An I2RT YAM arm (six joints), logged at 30 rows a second.
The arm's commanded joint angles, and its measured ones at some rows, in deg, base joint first. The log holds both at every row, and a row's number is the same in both.
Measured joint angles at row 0:
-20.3 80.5 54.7 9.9 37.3 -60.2
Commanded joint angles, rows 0 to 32:
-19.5 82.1 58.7 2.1 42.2 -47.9
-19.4 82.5 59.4 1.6 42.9 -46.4
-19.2 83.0 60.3 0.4 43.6 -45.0
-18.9 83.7 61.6 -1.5 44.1 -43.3
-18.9 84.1 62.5 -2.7 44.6 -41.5
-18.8 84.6 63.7 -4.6 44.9 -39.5
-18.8 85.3 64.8 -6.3 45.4 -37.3
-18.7 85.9 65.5 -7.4 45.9 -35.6
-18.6 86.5 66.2 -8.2 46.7 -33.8
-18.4 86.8 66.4 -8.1 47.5 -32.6
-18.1 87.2 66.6 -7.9 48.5 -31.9
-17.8 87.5 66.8 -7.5 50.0 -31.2
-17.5 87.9 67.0 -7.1 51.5 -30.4
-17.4 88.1 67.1 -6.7 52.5 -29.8
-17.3 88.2 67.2 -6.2 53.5 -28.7
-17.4 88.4 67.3 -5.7 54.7 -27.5
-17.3 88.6 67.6 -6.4 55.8 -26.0
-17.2 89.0 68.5 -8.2 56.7 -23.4
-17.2 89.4 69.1 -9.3 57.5 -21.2
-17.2 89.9 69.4 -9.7 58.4 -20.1
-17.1 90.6 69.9 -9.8 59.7 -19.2
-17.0 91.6 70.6 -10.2 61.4 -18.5
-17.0 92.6 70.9 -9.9 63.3 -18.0
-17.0 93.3 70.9 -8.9 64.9 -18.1
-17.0 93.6 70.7 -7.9 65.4 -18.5
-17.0 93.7 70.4 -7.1 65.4 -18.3
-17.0 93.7 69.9 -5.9 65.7 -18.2
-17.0 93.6 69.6 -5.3 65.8 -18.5
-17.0 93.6 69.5 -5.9 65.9 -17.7
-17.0 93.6 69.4 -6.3 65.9 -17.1
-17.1 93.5 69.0 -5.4 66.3 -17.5
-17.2 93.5 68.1 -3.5 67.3 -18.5
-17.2 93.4 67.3 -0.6 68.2 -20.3
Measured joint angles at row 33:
-17.2 93.6 68.4 -8.1 64.2 -19.3
